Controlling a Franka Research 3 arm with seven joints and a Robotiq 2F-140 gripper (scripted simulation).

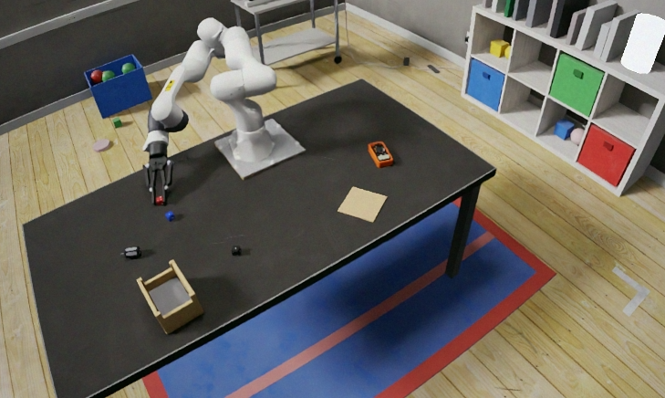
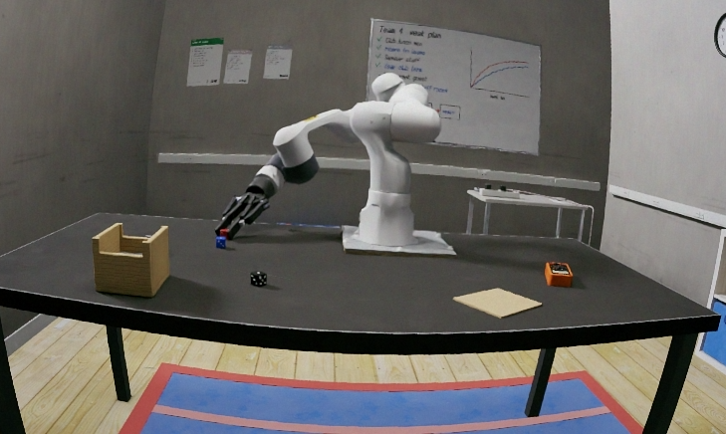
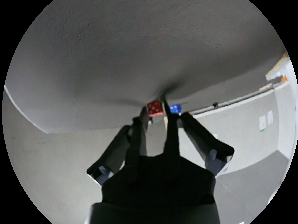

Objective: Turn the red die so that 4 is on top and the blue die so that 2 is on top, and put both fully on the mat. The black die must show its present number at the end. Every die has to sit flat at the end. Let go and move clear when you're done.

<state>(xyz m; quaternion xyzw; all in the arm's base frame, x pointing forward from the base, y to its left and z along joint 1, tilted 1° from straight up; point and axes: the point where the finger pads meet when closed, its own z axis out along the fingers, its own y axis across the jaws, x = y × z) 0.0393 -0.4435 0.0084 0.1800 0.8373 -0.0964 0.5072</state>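
My gripper is now 2 cm above the red die, 1 cm to the left of it and 1 cm short of it. From my hand the other things lie so: dark object: 22 cm ahead, 19 cm to the right, 1 cm below; then black die: 42 cm ahead, 16 cm to the left, 2 cm below; then blue die: 12 cm ahead, 2 cm below.
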